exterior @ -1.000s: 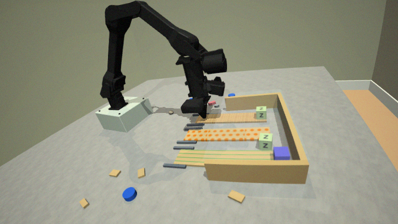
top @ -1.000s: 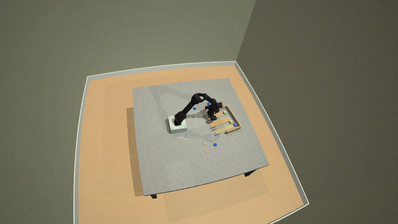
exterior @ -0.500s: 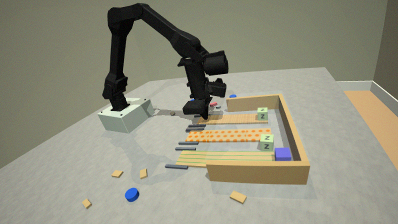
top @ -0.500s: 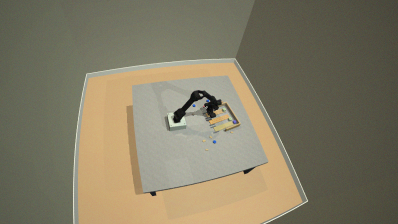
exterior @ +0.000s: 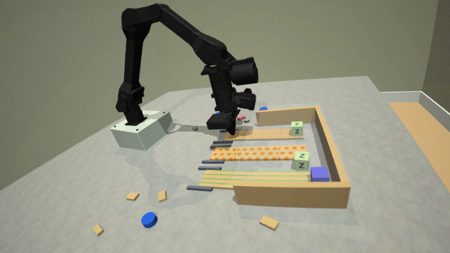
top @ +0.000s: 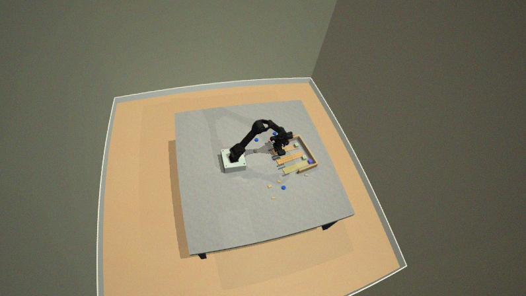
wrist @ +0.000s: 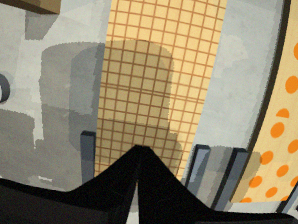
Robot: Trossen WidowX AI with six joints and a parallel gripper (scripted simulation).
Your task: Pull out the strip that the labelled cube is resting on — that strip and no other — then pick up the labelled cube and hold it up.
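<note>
Now: gripper tip 9 cm short of the tan grid-patterned strip. Round my gripper tip: pink piece 12 cm to the left, 1 cm behind; then pebble 17 cm behind, 5 cm to the left.
</note>
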